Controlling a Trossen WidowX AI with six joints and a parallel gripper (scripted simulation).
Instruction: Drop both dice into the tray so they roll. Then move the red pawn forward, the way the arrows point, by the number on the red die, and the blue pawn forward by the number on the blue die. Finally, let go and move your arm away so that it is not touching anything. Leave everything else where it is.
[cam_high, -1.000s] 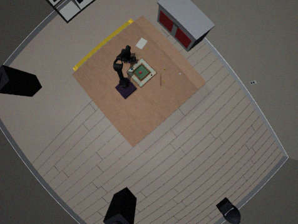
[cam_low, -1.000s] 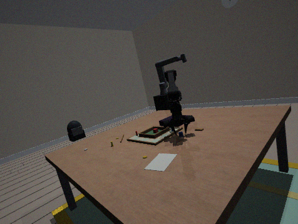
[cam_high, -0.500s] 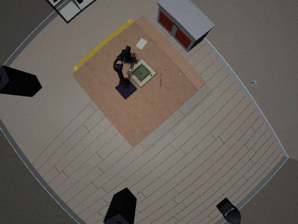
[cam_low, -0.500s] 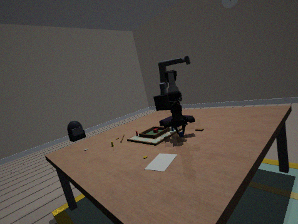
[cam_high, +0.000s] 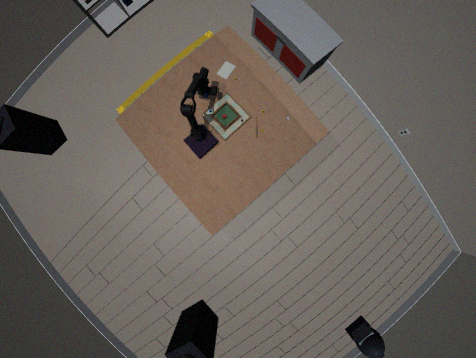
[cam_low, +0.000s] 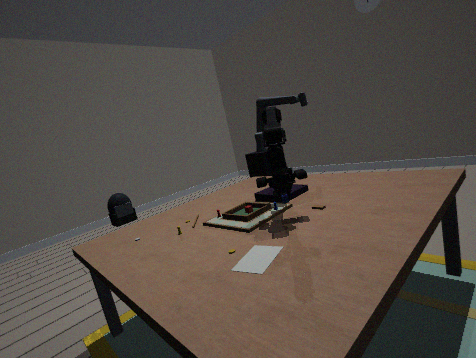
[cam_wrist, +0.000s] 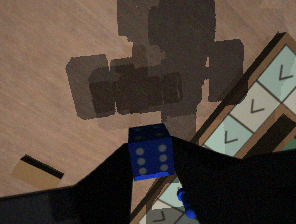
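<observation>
My gripper tip is now 120 mm short of the red pawn, 310 mm to the left of it and 50 mm above it. Round my gripper tip: white sheet (280 mm ahead, 130 mm to the left, 80 mm below); blue pawn (40 mm behind, 110 mm to the right, 50 mm below).
</observation>
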